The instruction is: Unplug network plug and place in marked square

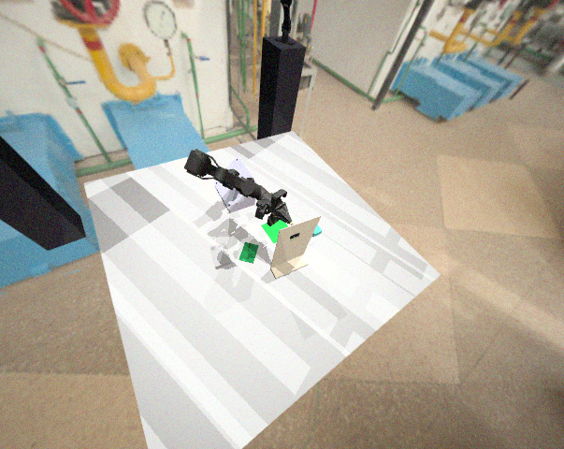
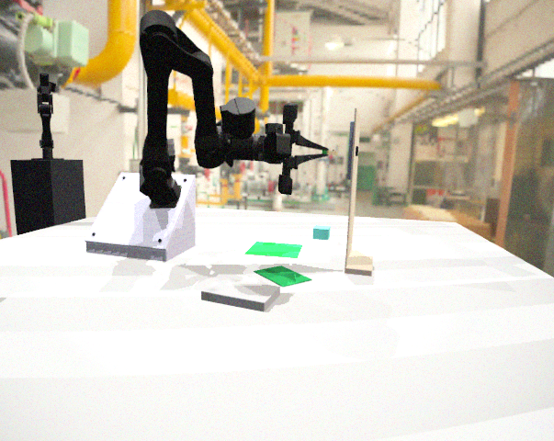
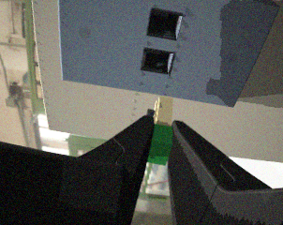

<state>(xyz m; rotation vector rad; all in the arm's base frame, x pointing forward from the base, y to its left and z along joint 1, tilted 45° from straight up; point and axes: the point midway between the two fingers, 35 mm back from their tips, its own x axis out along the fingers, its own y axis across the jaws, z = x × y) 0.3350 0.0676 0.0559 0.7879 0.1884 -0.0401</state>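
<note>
The green marked square lies 110 mm behind my gripper tip, 50 mm to the left of it and 230 mm below it. Round my gripper tip: tan network plug (right at my gripper tip); upright panel (60 mm ahead, 20 mm to the right, 90 mm below); small teal cube (210 mm to the left, 220 mm below).
</note>
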